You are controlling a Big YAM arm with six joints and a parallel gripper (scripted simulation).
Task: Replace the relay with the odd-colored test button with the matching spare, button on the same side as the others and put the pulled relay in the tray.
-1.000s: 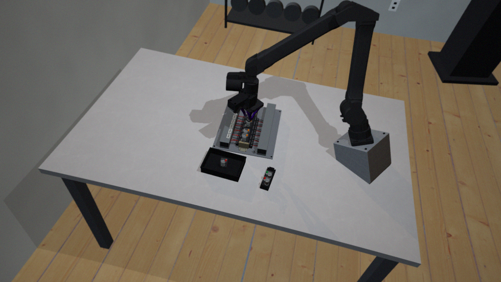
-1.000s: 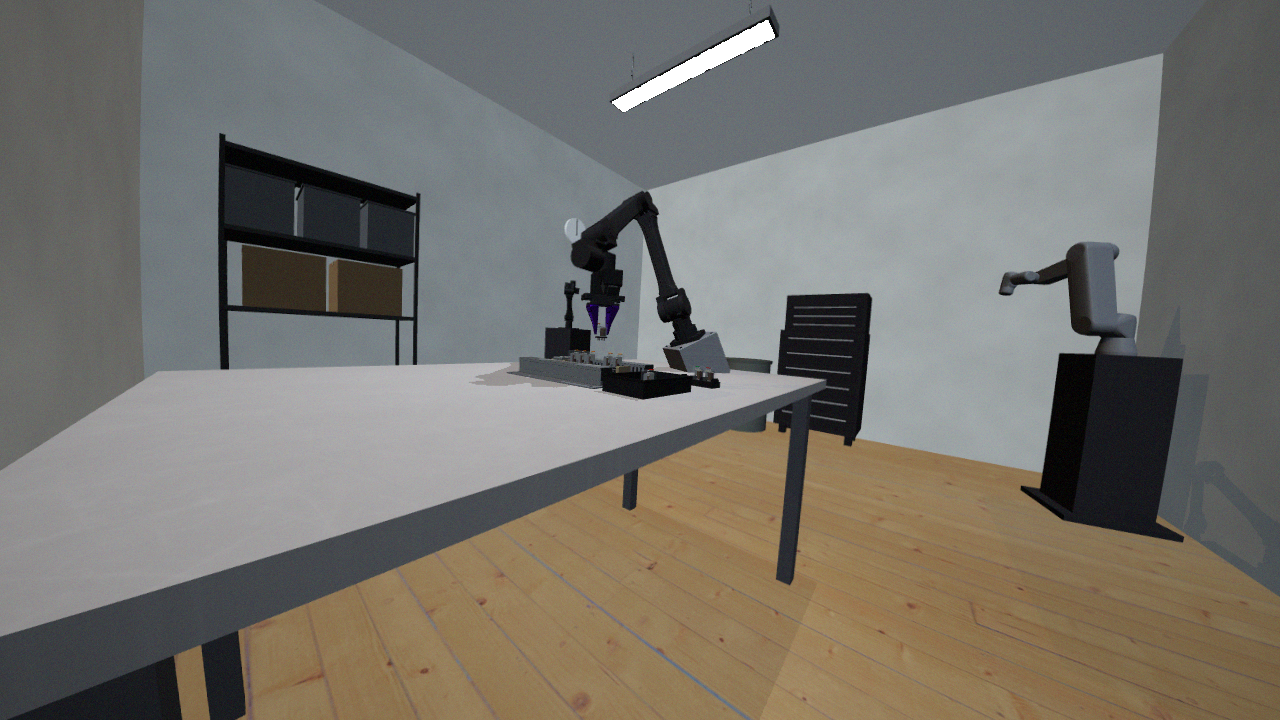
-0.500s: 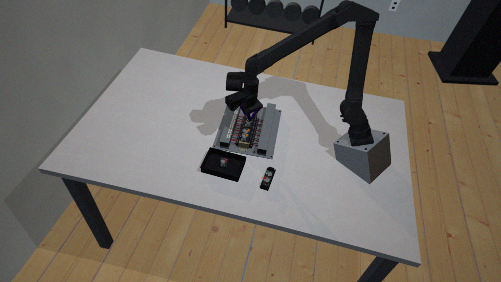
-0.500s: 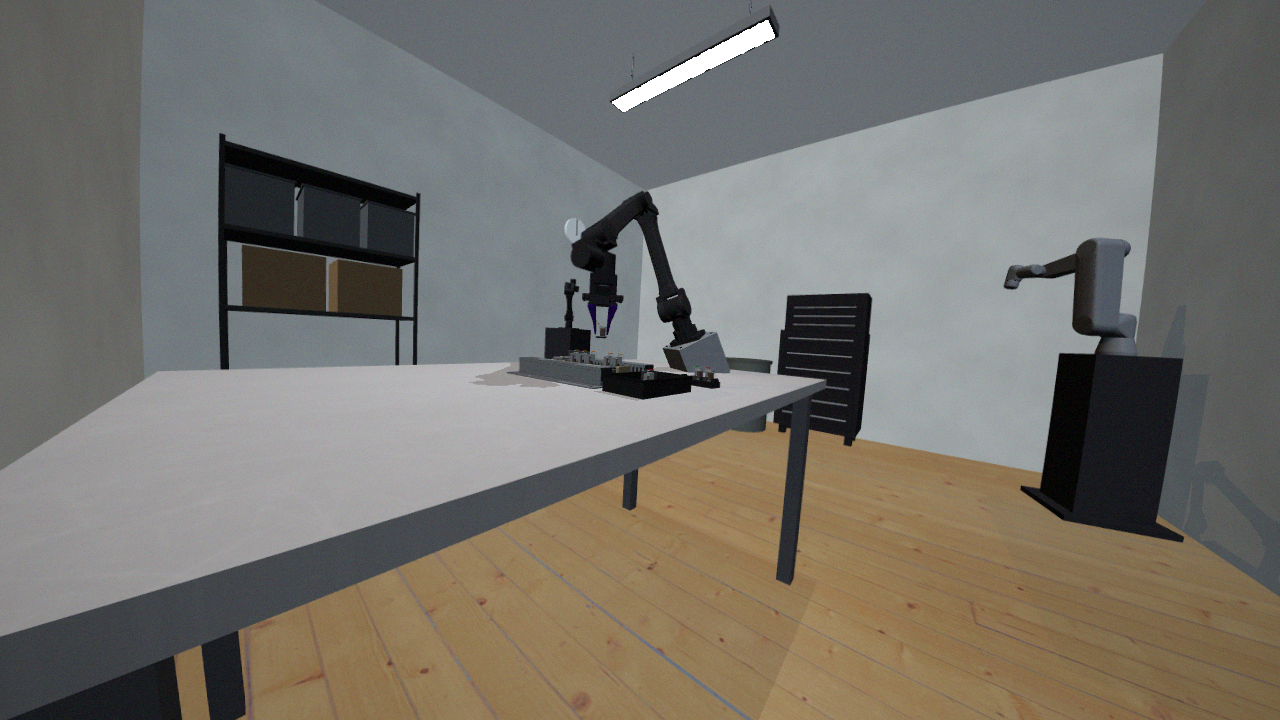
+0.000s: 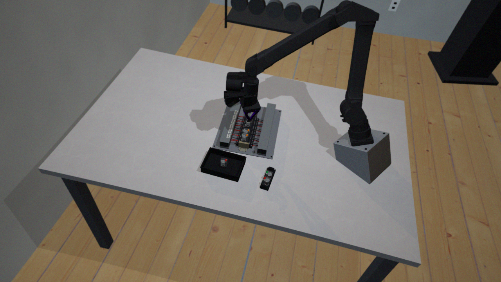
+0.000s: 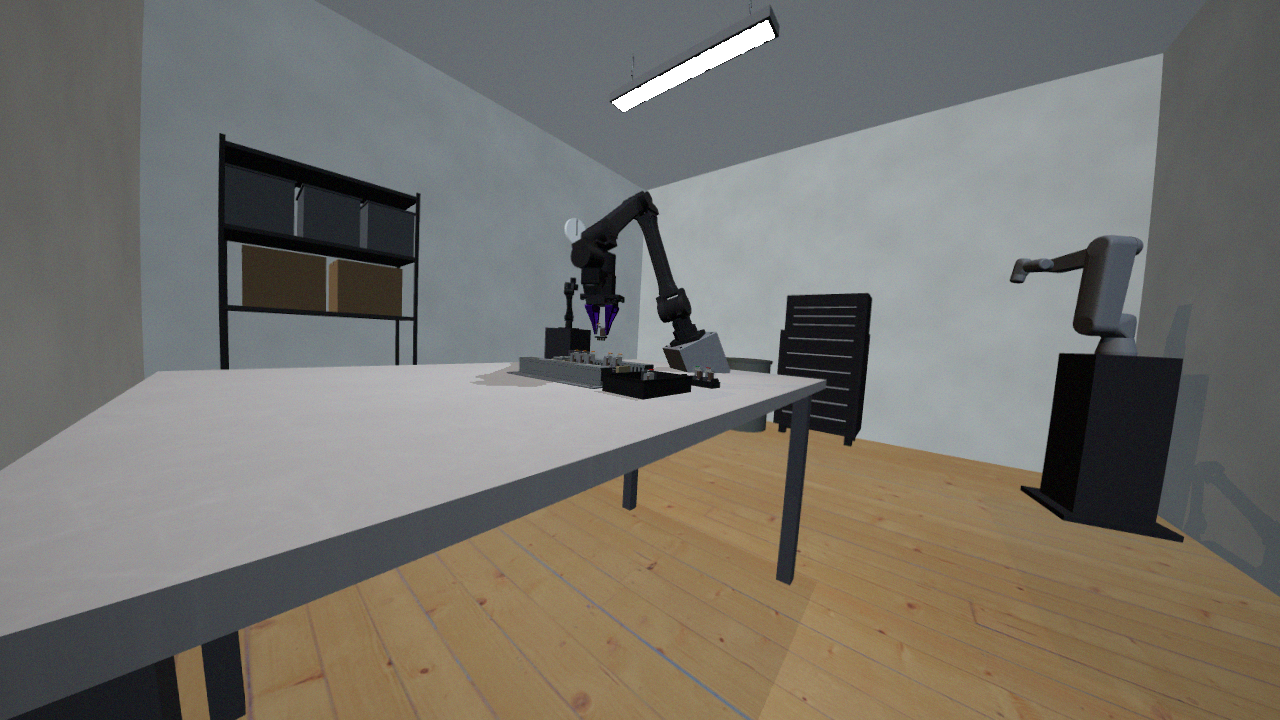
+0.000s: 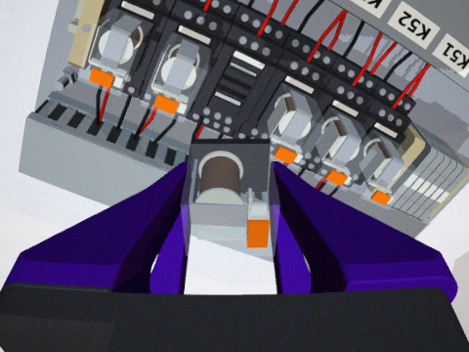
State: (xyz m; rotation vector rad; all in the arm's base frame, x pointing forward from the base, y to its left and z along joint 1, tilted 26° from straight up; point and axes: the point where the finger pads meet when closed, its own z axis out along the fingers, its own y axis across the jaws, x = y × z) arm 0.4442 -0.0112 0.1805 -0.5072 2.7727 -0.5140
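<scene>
Right now my hand is 12 cm above the grey panel, 5 cm to the left of it and 1 cm past it.
</scene>
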